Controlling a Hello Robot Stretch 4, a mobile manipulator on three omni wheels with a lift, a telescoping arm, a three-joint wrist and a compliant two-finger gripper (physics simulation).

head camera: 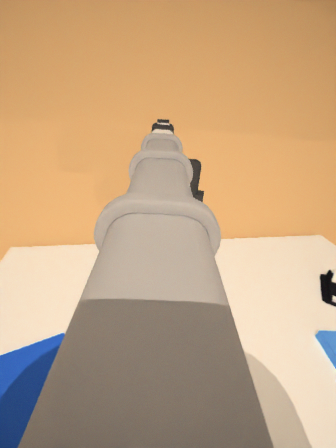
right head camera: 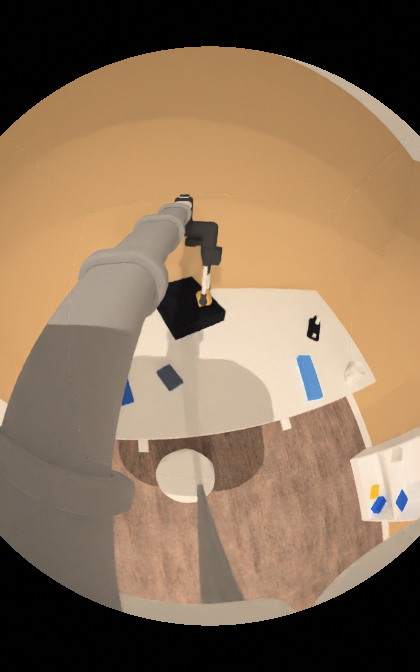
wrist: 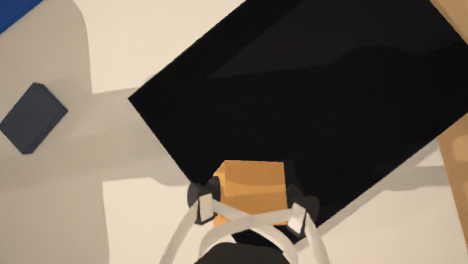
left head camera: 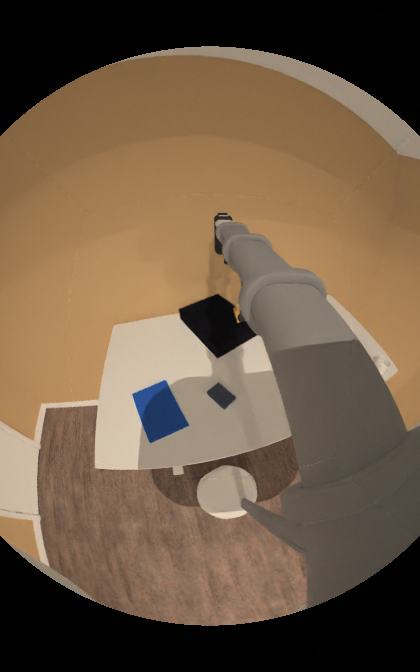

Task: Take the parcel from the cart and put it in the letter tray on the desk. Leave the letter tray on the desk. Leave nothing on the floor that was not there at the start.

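Places are measured from the robot's base along level axes (x right, y ahead, z up), in centimetres.
Pixels of known places: gripper, between the fingertips: (wrist: pixel 254 196).
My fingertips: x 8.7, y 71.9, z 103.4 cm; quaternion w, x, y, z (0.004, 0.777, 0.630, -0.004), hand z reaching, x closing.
Observation:
Behind a point stands the place of what it marks.
The orange box-shaped parcel (wrist: pixel 255 185) @(x 7.0, y 72.3, z 107.5 cm) (right head camera: pixel 208 299) (left head camera: pixel 236 314) is between the two fingers of my gripper (wrist: pixel 254 196) @(x 8.7, y 71.9, z 103.4 cm) (right head camera: pixel 203 299), which is shut on it. The black letter tray (wrist: pixel 200 60) @(x -8.0, y 66.3, z 93.4 cm) (right head camera: pixel 200 328) (left head camera: pixel 198 332) stands at the back of the white desk (right head camera: pixel 240 350) (left head camera: pixel 120 360) (head camera: pixel 280 285) @(x 48.6, y 70.4, z 92.3 cm) (wrist: pixel 125 215) @(x 12.4, y 52.5, z 92.3 cm). In the wrist view the parcel overlaps the tray's near corner, with its left side close to the tray's edge. The parcel's height over the tray bottom is hard to tell. My arm hides part of the tray in both side head views. I cannot make out the cart.
On the desk are a dark grey block (wrist: pixel 32 117) @(x -3.3, y 40.7, z 94.1 cm) (right head camera: pixel 170 377) (left head camera: pixel 221 395), a blue flat item (left head camera: pixel 160 411), a light blue box (right head camera: pixel 310 377) and a black item (right head camera: pixel 314 328). A round white stool (left head camera: pixel 227 492) (right head camera: pixel 185 475) stands in front. A white open unit (right head camera: pixel 367 500) is at right.

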